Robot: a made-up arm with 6 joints. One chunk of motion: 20 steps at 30 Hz.
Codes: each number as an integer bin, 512 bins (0 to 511) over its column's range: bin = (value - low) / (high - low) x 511, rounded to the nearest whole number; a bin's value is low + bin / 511 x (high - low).
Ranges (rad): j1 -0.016..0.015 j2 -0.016..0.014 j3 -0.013..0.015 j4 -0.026..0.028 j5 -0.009..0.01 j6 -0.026..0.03
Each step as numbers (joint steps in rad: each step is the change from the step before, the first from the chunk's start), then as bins.
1 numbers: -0.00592 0.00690 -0.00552 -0.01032 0.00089 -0.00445
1 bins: 166 390 137 148 266 197
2 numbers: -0.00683 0.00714 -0.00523 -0.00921 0.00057 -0.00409
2 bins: 151 394 142 159 257 200
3 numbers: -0.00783 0.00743 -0.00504 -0.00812 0.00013 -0.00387
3 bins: 135 399 145 169 246 202
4 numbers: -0.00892 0.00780 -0.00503 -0.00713 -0.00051 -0.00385
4 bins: 117 405 145 179 228 202
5 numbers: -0.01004 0.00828 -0.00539 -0.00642 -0.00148 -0.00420
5 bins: 98 414 139 185 202 199
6 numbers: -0.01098 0.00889 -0.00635 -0.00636 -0.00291 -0.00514
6 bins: 83 424 121 186 164 190
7 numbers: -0.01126 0.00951 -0.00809 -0.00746 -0.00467 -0.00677
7 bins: 78 435 90 175 116 175
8 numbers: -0.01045 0.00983 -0.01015 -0.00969 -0.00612 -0.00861
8 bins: 91 440 52 154 77 159
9 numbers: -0.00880 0.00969 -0.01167 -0.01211 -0.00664 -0.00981
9 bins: 119 438 24 131 63 148
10 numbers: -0.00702 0.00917 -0.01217 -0.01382 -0.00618 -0.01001
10 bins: 148 429 15 115 76 146
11 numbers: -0.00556 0.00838 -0.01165 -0.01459 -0.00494 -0.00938
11 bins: 172 415 25 108 109 152
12 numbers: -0.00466 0.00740 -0.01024 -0.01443 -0.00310 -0.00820
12 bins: 187 399 50 109 159 162
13 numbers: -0.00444 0.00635 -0.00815 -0.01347 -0.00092 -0.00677
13 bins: 191 381 89 119 217 175
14 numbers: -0.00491 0.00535 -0.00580 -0.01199 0.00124 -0.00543
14 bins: 183 364 131 133 275 188
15 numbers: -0.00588 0.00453 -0.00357 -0.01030 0.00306 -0.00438
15 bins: 167 350 172 149 324 197
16 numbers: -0.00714 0.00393 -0.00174 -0.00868 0.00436 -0.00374
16 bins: 146 339 205 164 359 203
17 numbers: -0.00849 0.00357 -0.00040 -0.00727 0.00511 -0.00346
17 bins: 124 333 230 177 379 206
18 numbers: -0.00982 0.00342 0.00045 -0.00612 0.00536 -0.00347
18 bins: 102 331 245 188 386 206
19 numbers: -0.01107 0.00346 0.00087 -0.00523 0.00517 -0.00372
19 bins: 81 331 253 197 381 203
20 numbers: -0.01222 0.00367 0.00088 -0.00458 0.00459 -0.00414
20 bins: 62 335 253 203 365 199
